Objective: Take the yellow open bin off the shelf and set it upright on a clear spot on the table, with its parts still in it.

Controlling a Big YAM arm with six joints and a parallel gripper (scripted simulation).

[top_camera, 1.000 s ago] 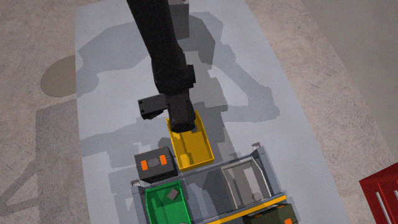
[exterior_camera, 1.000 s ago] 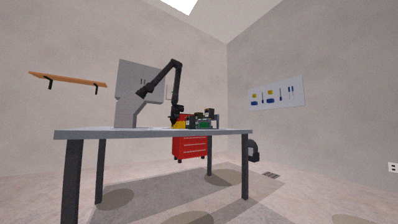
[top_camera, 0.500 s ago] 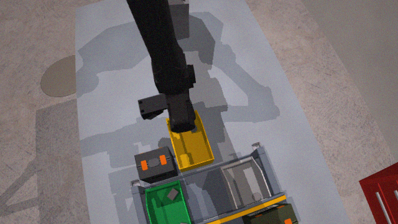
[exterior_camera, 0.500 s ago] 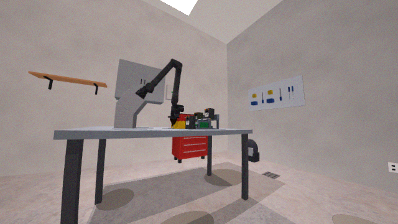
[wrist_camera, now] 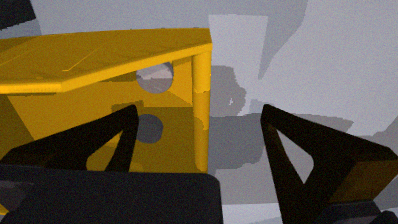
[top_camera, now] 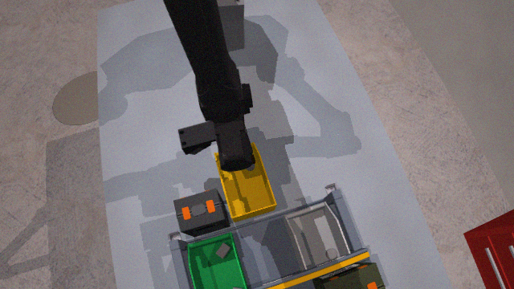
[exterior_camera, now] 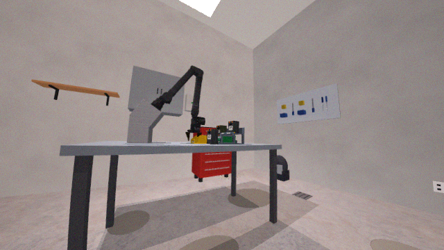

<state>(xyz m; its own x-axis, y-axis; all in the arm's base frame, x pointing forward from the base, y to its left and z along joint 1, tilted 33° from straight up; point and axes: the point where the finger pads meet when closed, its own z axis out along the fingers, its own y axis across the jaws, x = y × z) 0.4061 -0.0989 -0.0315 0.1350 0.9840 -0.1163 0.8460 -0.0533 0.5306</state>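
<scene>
My hand is 80 mm short of the yellow bin, 10 mm to the left of it and 10 mm below it. The rest, counted from my hand: green bin: 250 mm ahead, 150 mm to the right, 10 mm above; grey bin: 290 mm ahead, 70 mm to the left, 10 mm above.
</scene>
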